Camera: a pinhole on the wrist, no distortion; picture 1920 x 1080 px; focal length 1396.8 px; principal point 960.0 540.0 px. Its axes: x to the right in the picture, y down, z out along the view. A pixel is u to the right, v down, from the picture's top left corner.
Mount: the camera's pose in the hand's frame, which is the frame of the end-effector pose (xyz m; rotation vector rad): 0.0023 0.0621 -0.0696 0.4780 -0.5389 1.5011
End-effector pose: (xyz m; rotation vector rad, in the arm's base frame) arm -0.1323 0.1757 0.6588 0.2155 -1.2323 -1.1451
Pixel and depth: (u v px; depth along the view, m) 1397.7 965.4 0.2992
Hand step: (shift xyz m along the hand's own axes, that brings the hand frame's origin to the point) -0.1008 -0.0424 0.2220
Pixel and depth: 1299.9 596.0 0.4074
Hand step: -0.0303 -0.1052 0.3138
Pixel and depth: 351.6 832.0 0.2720
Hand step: -0.0647 -0.1956 0.0731
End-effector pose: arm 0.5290 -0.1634 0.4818 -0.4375 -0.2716 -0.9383
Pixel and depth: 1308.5 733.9 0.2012
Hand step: -0.0337 -0.0191 0.1199
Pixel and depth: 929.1 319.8 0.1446
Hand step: 0.0194 -0.0284 0.0442
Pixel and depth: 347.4 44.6 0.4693
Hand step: 0.1511 -0.3891 0.1846
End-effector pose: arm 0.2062 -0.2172 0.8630 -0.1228 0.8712 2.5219
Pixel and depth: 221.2 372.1 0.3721
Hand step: 0.0332 -0.3206 0.1086
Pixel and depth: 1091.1 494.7 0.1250
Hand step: 0.0014 -0.0043 0.0370
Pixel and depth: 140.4 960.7 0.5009
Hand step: -0.1669 -0.4718 0.1457
